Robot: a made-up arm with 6 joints. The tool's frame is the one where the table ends. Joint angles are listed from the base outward.
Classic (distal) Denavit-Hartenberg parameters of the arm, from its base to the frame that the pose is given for. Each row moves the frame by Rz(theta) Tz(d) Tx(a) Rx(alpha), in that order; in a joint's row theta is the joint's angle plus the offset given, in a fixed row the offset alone. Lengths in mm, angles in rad.
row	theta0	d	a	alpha
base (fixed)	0	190	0	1.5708
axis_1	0	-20	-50	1.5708
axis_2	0	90	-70	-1.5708
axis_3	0	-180	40	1.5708
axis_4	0	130	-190	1.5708
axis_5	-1.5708	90	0	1.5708
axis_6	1.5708	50	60	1.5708
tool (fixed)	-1.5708	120	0	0
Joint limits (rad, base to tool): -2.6..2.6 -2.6..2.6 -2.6..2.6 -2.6..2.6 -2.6..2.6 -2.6..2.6
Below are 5 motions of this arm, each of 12 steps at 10 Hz.
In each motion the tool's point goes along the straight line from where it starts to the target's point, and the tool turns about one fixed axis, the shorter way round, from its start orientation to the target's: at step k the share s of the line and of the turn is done. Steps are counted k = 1, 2, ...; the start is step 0. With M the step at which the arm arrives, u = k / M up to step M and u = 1 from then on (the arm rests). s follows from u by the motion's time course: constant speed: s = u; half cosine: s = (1 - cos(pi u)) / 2; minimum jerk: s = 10 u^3 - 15 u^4 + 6 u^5.
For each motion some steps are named. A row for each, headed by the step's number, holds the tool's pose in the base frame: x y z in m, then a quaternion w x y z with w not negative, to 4 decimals.
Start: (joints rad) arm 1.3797 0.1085 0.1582 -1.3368 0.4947 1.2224
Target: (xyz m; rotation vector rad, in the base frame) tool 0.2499 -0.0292 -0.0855 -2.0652 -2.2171 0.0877
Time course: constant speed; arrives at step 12
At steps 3, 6, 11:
3: 0.1959 0.0283 -0.1568 0.2403 -0.7888 -0.5654 0.0173
6: 0.2139 0.0092 -0.1330 0.1799 -0.7588 -0.6257 0.0214
11: 0.2439 -0.0228 -0.0934 0.0762 -0.6950 -0.7144 0.0277

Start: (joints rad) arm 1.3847 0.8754 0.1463 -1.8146 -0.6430 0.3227
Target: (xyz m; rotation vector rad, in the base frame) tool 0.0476 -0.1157 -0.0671 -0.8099 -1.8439 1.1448
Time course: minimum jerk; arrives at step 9
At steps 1, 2, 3, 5, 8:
1: 0.1346 0.0244 -0.0809 0.4133 -0.3006 -0.8163 0.2692
2: 0.1289 0.0152 -0.0800 0.4130 -0.3023 -0.8116 0.2817
3: 0.1172 -0.0037 -0.0782 0.4122 -0.3056 -0.8015 0.3072
5: 0.0825 -0.0595 -0.0727 0.4079 -0.3139 -0.7680 0.3809
8: 0.0486 -0.1141 -0.0673 0.4012 -0.3201 -0.7304 0.4507

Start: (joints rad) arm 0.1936 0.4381 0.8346 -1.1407 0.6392 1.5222
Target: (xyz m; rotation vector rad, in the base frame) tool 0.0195 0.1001 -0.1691 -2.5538 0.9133 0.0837
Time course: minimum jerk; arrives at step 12
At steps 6, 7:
6: -0.0341 0.1034 -0.1923 0.3090 -0.9468 0.0761 0.0483
7: -0.0176 0.1024 -0.1852 0.2815 -0.9460 0.1551 0.0431

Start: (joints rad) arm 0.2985 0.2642 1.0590 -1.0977 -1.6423 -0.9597
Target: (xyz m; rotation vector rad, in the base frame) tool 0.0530 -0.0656 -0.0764 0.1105 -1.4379 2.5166
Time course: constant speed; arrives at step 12
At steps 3, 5, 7, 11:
3: 0.0502 -0.0652 -0.0916 0.1222 0.0308 -0.5409 0.8316
5: 0.0508 -0.0653 -0.0882 0.1218 0.0324 -0.5302 0.8385
7: 0.0514 -0.0654 -0.0848 0.1214 0.0340 -0.5194 0.8452
11: 0.0527 -0.0656 -0.0781 0.1205 0.0371 -0.4976 0.8582

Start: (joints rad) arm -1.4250 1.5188 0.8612 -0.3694 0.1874 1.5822
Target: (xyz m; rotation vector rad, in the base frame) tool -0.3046 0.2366 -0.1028 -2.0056 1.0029 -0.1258
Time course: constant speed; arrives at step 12
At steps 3, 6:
3: -0.3571 0.1662 -0.0978 0.1836 -0.8861 0.4176 0.0826
6: -0.3396 0.1897 -0.0995 0.2696 -0.8673 0.4166 0.0385

